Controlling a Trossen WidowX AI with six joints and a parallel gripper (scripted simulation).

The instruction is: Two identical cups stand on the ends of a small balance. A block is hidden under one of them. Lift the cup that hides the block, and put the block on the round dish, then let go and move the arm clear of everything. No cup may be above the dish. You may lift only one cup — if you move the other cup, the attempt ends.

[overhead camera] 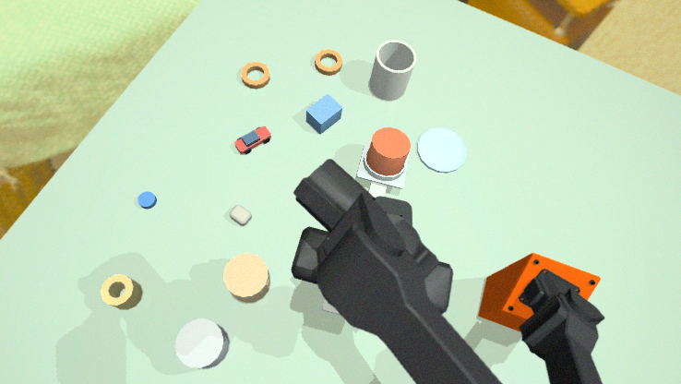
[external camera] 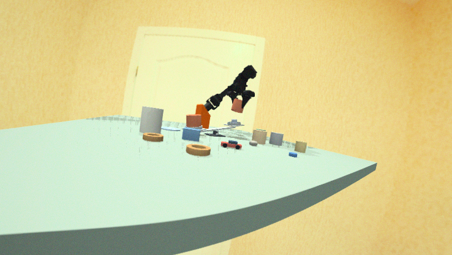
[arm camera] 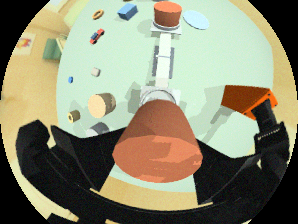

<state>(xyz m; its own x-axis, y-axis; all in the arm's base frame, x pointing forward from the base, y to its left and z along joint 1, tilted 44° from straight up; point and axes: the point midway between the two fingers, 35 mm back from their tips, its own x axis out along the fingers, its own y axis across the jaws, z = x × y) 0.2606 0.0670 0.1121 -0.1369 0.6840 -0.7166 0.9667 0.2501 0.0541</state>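
Now: gripper tip 1 cm to the left of the grey block and 8 cm above it. The rest, counted from my gripper tip: balance beam: 3 cm ahead, 13 cm to the right, 13 cm below; then balance: 4 cm ahead, 13 cm to the right, 15 cm below; then grey pebble: 25 cm ahead, 5 cm to the right, 16 cm below.
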